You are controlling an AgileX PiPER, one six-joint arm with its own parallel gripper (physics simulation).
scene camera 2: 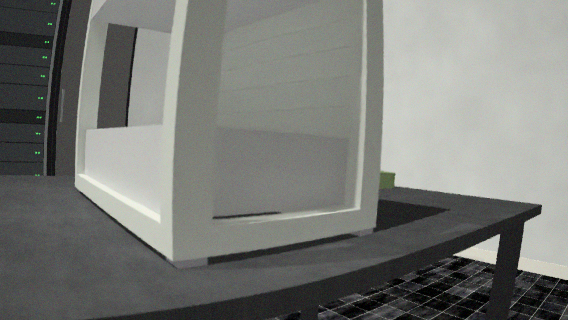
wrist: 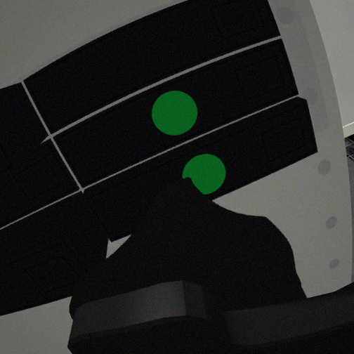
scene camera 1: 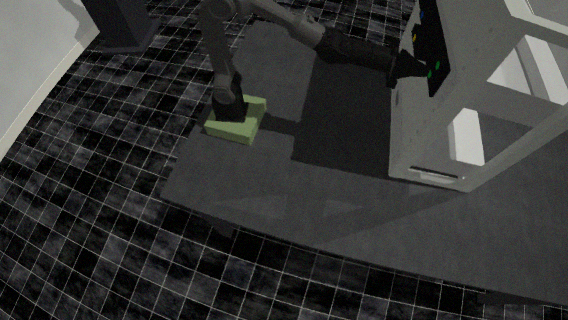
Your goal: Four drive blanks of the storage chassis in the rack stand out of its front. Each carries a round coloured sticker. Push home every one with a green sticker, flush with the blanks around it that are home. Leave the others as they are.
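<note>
My gripper (scene camera 1: 425, 71) (wrist: 182, 199) is shut, its fingertips at the face of the lower green-sticker blank, overlapping the edge of its green sticker (wrist: 206, 172). This blank (wrist: 250, 152) still stands out slightly; a narrow strip of its upper side shows at the right end. The other green sticker (scene camera 1: 437, 65) (wrist: 174, 113) is on the neighbouring blank (wrist: 225, 92), which looks about level with the blank beyond it. A blue sticker (scene camera 1: 422, 15) and a yellow sticker (scene camera 1: 414, 37) show further along the front in scene camera 1; how far their blanks stand out is hard to tell.
The pale rack (scene camera 1: 407, 135) (scene camera 2: 192, 150) stands on the dark table (scene camera 1: 240, 175) (scene camera 2: 125, 280). The arm's green base block (scene camera 1: 230, 131) (scene camera 2: 387, 180) is at the far side. The rack's side flange (wrist: 320, 120) borders the blanks in the wrist view.
</note>
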